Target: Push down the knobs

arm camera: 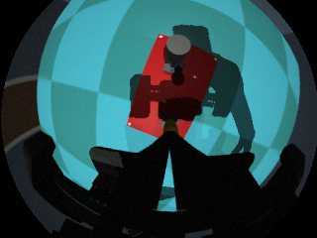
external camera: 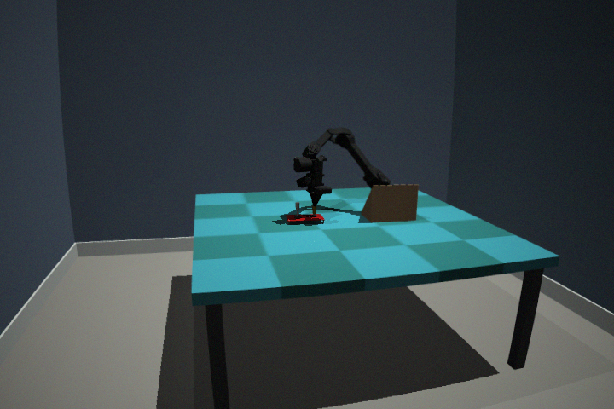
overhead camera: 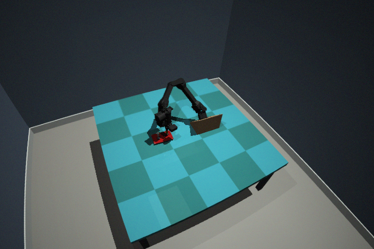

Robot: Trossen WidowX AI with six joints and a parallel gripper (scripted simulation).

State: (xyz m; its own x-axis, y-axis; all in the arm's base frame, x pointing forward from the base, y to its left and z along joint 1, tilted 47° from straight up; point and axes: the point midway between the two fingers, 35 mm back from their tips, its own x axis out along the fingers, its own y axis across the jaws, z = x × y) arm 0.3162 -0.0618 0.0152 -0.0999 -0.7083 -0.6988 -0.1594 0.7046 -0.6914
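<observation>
Now: the potentiometer knob 80 mm ahead of my gripper tip, 10 mm to the left of it and 10 mm above it.
</observation>
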